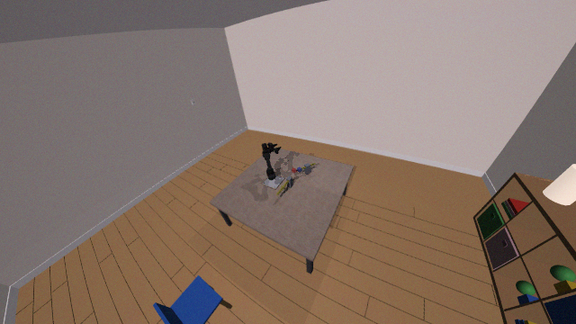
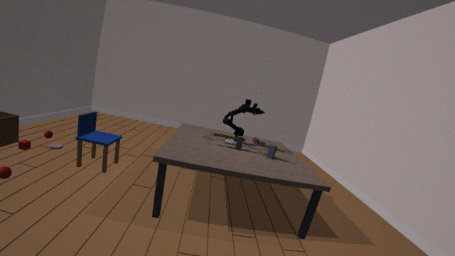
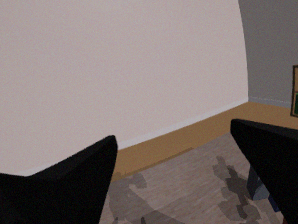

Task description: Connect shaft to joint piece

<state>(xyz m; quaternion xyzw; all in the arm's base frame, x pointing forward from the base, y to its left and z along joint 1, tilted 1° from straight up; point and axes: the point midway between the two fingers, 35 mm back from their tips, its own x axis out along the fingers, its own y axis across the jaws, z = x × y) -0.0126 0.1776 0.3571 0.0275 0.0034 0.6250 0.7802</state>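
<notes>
The red square joint piece lies 26 cm below my gripper tip, 23 cm ahead of it and 2 cm to the right of it.
</notes>
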